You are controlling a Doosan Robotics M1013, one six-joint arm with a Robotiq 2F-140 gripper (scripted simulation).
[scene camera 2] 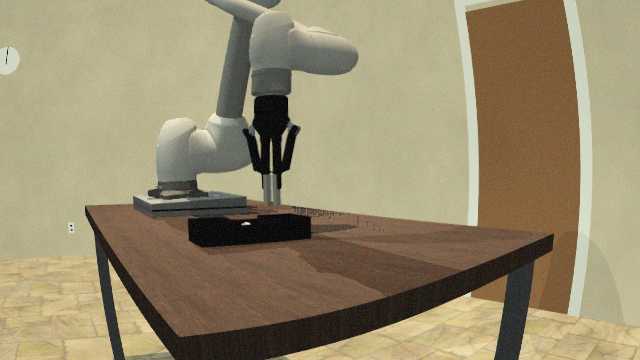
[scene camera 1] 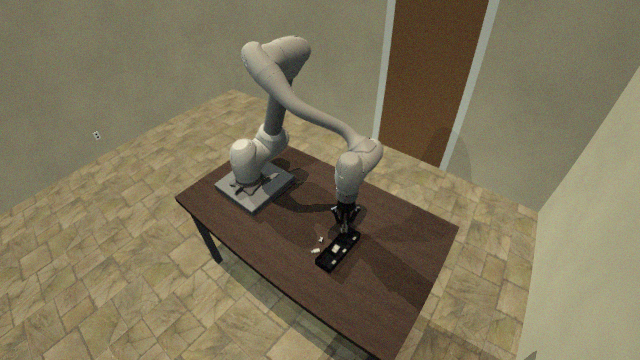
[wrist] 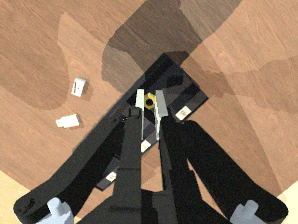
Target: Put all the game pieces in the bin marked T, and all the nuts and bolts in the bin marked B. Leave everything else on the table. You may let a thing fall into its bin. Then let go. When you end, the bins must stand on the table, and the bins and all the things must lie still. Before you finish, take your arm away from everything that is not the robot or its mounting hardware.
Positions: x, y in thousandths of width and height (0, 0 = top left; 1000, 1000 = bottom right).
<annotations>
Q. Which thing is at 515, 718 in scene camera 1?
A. A black bin.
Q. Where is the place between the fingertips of my gripper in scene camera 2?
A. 426, 571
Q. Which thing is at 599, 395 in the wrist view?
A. A black bin.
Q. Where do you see a black bin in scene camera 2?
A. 320, 646
</annotations>
